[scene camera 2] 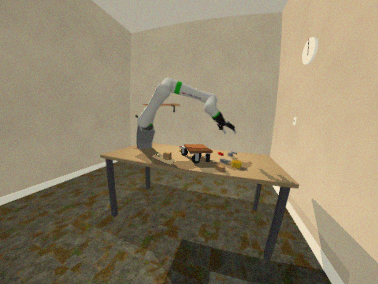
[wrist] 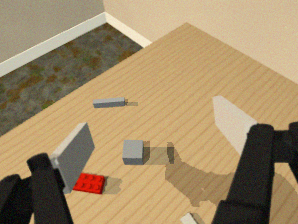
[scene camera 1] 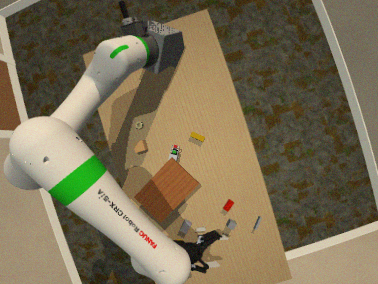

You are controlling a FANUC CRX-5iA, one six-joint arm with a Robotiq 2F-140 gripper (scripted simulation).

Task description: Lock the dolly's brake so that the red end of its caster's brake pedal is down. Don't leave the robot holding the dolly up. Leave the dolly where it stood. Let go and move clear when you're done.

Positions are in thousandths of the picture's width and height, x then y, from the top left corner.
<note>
In view: the gripper (scene camera 1: 586,882).
The gripper also shows in the wrist view (wrist: 508,551).
</note>
